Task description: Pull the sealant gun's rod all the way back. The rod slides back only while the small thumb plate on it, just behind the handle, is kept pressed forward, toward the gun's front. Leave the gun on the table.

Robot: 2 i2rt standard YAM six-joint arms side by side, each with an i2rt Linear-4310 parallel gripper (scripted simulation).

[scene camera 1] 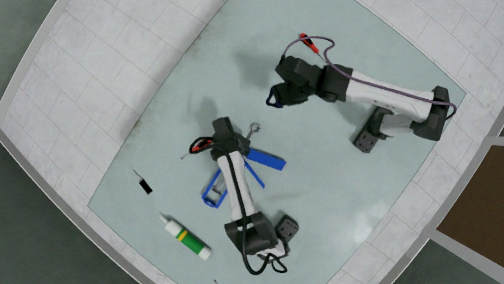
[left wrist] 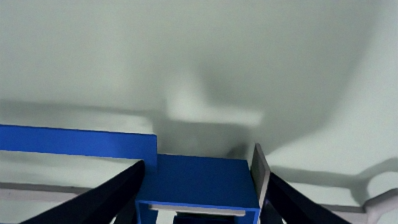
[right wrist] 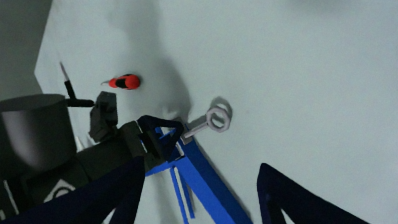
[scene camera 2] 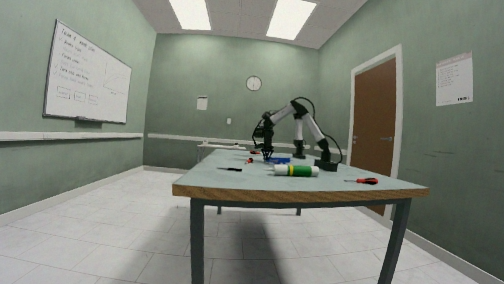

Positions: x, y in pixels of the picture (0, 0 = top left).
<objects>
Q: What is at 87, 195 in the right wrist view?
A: The right gripper.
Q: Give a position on a blue sealant gun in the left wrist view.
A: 220, 183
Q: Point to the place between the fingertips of the right gripper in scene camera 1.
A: At 273, 102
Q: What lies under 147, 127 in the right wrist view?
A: The left gripper.
</objects>
